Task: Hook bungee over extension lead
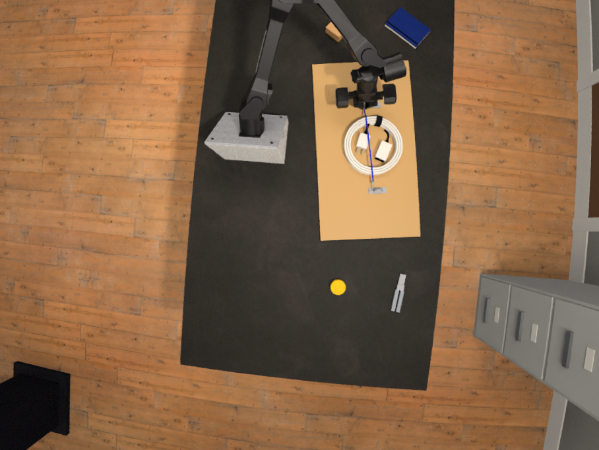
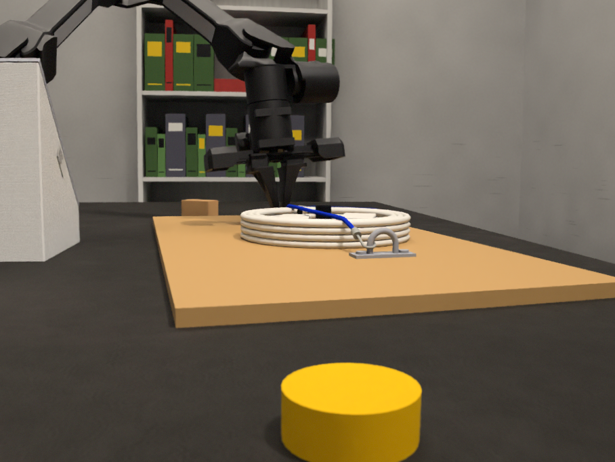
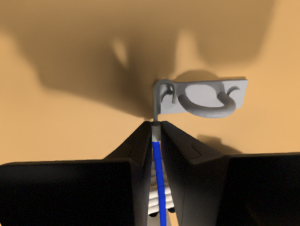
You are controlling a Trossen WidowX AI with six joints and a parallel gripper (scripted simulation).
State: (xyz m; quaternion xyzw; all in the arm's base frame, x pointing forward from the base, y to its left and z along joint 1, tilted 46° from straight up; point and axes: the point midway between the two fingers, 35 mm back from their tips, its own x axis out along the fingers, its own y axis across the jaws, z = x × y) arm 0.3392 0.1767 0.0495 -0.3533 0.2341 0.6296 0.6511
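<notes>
Right now the tan board is 3 cm ahead of my hand, 14 cm to the right of it and 5 cm below it. Round my hand: block: 12 cm behind, 28 cm to the left, 4 cm below; then yellow puck: 2 cm behind, 62 cm to the right, 5 cm below; then grey clip: 19 cm ahead, 61 cm to the right, 5 cm below.
</notes>
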